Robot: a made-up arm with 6 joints.
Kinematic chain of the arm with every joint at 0, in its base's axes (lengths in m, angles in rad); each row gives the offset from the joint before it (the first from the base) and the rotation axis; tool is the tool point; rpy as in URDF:
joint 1: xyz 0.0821 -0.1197 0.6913 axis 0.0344 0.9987 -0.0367
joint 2: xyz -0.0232 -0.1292 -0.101 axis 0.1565 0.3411 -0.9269
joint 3: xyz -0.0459 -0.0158 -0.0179 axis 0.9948 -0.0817 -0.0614
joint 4: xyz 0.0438 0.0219 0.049 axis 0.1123 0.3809 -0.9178
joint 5: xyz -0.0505 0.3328 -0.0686 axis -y
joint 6: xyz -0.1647 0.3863 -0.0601 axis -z
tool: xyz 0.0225 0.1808 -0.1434 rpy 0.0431 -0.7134 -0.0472
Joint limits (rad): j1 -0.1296..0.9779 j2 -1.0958..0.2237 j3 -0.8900..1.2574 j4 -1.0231..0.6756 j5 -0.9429..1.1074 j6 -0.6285..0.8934
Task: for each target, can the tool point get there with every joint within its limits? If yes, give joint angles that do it. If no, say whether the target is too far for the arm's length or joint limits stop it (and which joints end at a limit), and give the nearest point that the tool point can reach.
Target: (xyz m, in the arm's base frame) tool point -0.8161 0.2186 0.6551
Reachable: yes | joints 0.3578 -0.5031 0.2214 -0.3602 -0.3705 -0.3260
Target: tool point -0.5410 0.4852 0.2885
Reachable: yes | joints 0.6041 -0.2507 -0.5552 0.2312 -0.7481 0.0596
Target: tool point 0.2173 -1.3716 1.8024
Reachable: no: too far | nearest point -0.0923 -0.5911 1.5338 | short by 0.882 m
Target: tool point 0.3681 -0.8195 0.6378
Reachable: no: joint limits stop it (at a limit: joint 1, joint 2, joint 3, joint 4, joint 5, joint 6) | nearest point 0.0874 -0.9061 0.0286 | short by 0.676 m
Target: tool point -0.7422 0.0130 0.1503
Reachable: yes | joints 0.1597 -0.0006 -0.5125 -0.8018 -0.4964 0.2838
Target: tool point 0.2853 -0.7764 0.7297
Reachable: no: joint limits stop it (at a limit: joint 1, joint 2, joint 3, joint 4, joint 5, joint 6) | nearest point 0.0874 -0.9061 0.0286 | short by 0.740 m
